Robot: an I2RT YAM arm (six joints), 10 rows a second.
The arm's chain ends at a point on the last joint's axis. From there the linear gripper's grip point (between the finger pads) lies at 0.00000 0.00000 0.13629 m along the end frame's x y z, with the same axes.
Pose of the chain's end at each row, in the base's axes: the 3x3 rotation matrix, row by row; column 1 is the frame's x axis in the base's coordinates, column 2 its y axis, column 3 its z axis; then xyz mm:
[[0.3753 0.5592 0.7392], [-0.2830 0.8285 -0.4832], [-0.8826 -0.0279 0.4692]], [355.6 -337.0 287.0]
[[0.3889 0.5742 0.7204], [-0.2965 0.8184 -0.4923], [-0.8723 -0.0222 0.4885]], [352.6 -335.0 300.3]
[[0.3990 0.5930 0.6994], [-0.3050 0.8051 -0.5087], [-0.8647 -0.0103 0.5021]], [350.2 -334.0 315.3]
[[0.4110 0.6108 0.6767], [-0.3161 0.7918 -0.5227], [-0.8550 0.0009 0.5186]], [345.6 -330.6 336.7]
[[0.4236 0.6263 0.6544], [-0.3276 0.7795 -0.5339], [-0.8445 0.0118 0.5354]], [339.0 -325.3 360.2]
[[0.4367 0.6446 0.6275], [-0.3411 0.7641 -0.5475], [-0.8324 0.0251 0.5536]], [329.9 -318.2 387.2]
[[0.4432 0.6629 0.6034], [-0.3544 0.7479 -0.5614], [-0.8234 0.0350 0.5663]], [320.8 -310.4 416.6]
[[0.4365 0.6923 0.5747], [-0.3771 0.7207 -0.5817], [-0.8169 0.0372 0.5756]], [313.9 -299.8 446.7]
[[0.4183 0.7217 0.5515], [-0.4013 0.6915 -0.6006], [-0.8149 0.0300 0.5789]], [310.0 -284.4 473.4]
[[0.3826 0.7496 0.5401], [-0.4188 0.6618 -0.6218], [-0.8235 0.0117 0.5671]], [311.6 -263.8 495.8]
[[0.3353 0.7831 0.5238], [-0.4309 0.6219 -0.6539], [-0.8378 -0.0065 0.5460]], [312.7 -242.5 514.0]
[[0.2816 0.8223 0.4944], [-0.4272 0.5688 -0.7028], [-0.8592 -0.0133 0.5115]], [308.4 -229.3 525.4]
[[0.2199 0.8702 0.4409], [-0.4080 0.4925 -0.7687], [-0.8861 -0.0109 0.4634]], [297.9 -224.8 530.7]
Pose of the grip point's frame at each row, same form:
[[0.3753 0.5592 0.7392], [-0.2830 0.8285 -0.4832], [-0.8826 -0.0279 0.4692]], [456.3 -402.9 350.9]
[[0.3889 0.5742 0.7204], [-0.2965 0.8184 -0.4923], [-0.8723 -0.0222 0.4885]], [450.8 -402.1 366.9]
[[0.3990 0.5930 0.6994], [-0.3050 0.8051 -0.5087], [-0.8647 -0.0103 0.5021]], [445.5 -403.3 383.7]
[[0.4110 0.6108 0.6767], [-0.3161 0.7918 -0.5227], [-0.8550 0.0009 0.5186]], [437.8 -401.8 407.4]
[[0.4236 0.6263 0.6544], [-0.3276 0.7795 -0.5339], [-0.8445 0.0118 0.5354]], [428.2 -398.1 433.2]
[[0.4367 0.6446 0.6275], [-0.3411 0.7641 -0.5475], [-0.8324 0.0251 0.5536]], [415.4 -392.8 462.7]
[[0.4432 0.6629 0.6034], [-0.3544 0.7479 -0.5614], [-0.8234 0.0350 0.5663]], [403.0 -386.9 493.8]
[[0.4365 0.6923 0.5747], [-0.3771 0.7207 -0.5817], [-0.8169 0.0372 0.5756]], [392.2 -379.1 525.1]
[[0.4183 0.7217 0.5515], [-0.4013 0.6915 -0.6006], [-0.8149 0.0300 0.5789]], [385.2 -366.3 552.3]
[[0.3826 0.7496 0.5401], [-0.4188 0.6618 -0.6218], [-0.8235 0.0117 0.5671]], [385.2 -348.5 573.1]
[[0.3353 0.7831 0.5238], [-0.4309 0.6219 -0.6539], [-0.8378 -0.0065 0.5460]], [384.1 -331.6 588.4]
[[0.2816 0.8223 0.4944], [-0.4272 0.5688 -0.7028], [-0.8592 -0.0133 0.5115]], [375.8 -325.1 595.1]
[[0.2199 0.8702 0.4409], [-0.4080 0.4925 -0.7687], [-0.8861 -0.0109 0.4634]], [358.0 -329.6 593.9]

